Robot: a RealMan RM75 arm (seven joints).
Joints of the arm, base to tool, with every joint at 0 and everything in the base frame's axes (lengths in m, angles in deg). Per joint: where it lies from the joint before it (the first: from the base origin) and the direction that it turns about. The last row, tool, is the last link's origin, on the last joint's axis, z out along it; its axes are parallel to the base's.
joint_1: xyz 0 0 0.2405 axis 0 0 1
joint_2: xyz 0 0 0 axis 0 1 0
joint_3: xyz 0 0 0.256 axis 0 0 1
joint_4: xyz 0 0 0 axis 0 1 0
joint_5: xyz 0 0 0.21 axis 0 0 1
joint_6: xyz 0 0 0 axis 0 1 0
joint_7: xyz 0 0 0.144 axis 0 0 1
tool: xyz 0 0 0
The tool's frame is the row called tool.
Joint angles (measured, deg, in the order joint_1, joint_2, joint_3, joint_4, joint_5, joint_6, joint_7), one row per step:
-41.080 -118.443 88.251 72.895 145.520 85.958 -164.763
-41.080 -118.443 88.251 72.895 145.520 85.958 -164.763
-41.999 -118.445 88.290 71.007 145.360 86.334 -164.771
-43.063 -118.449 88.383 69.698 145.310 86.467 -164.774
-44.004 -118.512 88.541 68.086 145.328 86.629 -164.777
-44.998 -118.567 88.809 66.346 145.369 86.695 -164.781
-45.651 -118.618 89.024 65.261 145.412 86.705 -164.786
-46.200 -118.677 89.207 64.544 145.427 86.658 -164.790
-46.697 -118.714 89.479 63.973 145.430 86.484 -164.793
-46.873 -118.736 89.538 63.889 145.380 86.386 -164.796
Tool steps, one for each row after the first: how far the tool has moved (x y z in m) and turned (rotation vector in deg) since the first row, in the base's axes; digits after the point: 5 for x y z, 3 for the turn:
0.00000 0.00000 0.00000 0.000 0.000 0.000
-0.00192 0.00002 -0.00310 -1.094 0.588 0.922
-0.00050 0.00127 -0.00532 -1.761 1.049 1.036
-0.00103 0.00162 -0.00834 -2.608 1.682 1.514
-0.00173 0.00200 -0.01164 -3.465 2.428 1.952
-0.00191 0.00223 -0.01383 -3.998 2.926 2.153
-0.00114 0.00260 -0.01554 -4.349 3.241 2.126
-0.00004 0.00313 -0.01716 -4.587 3.521 1.922
0.00100 0.00348 -0.01763 -4.605 3.492 1.755

